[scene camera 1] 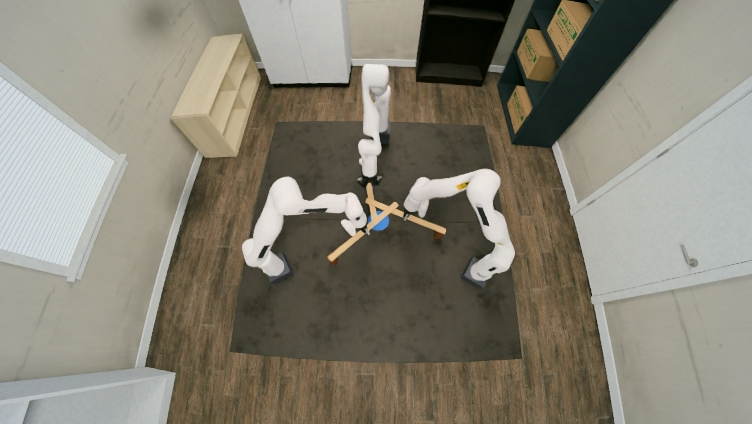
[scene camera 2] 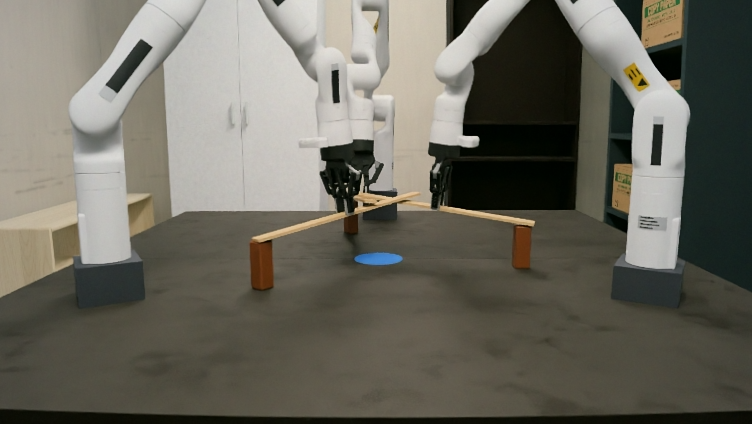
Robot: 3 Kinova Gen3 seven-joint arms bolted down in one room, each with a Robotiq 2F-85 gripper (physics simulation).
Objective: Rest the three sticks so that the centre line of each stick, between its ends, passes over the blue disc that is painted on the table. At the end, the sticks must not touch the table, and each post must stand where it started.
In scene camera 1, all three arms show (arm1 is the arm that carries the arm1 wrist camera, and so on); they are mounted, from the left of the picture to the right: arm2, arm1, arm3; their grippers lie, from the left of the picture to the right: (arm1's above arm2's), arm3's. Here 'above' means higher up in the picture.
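Observation:
The left stick (scene camera 1: pixel 347 246) (scene camera 2: pixel 294 226) slopes up from the left post (scene camera 1: pixel 334 261) (scene camera 2: pixel 261 264). The right stick (scene camera 1: pixel 427 225) (scene camera 2: pixel 489 214) slopes up from the right post (scene camera 1: pixel 438 236) (scene camera 2: pixel 521 247). The back stick (scene camera 1: pixel 370 191) reaches under the left stick near the blue disc (scene camera 1: pixel 383 223) (scene camera 2: pixel 378 258). In scene camera 1, the sticks cross around the disc's upper part. The back post (scene camera 2: pixel 350 224) stands upright. Arm2's gripper (scene camera 1: pixel 367 230) is shut on the left stick, arm3's gripper (scene camera 1: pixel 406 215) on the right stick. Arm1's gripper (scene camera 1: pixel 369 181) is open at the back stick's outer end.
The three grippers hang close together around the crossing. The arm bases stand at the left (scene camera 2: pixel 109 281), the right (scene camera 2: pixel 647 282) and the back of the dark table (scene camera 1: pixel 379 316). A pale shelf (scene camera 1: pixel 202 79), a white cabinet (scene camera 1: pixel 308 42) and dark shelves stand beyond the table.

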